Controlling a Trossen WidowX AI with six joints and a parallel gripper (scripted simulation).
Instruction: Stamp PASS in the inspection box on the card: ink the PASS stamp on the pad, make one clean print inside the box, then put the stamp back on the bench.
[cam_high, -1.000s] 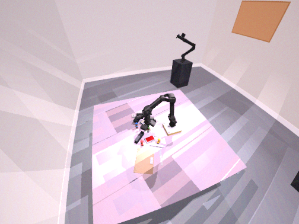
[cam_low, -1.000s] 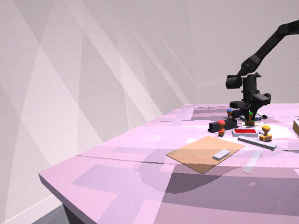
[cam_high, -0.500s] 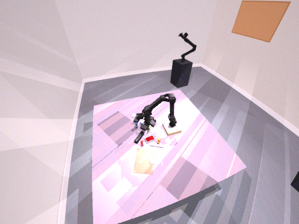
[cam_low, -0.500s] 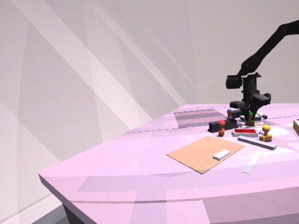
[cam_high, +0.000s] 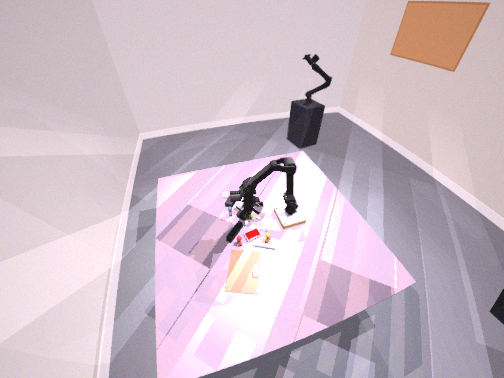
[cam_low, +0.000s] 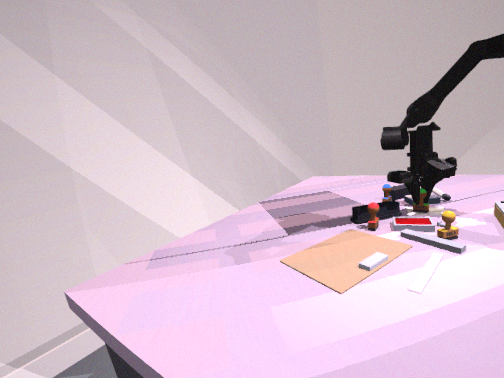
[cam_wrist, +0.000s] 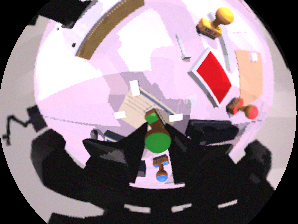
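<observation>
The blue-knobbed stamp is 90 mm ahead of my gripper tip and 90 mm to the right of it. Also, from my gripper tip: red ink pad: 40 mm ahead, 120 mm to the left, 20 mm below; then marker: 90 mm behind, 160 mm to the right, 10 mm below; then green-knobbed stamp: right at my gripper tip.
</observation>
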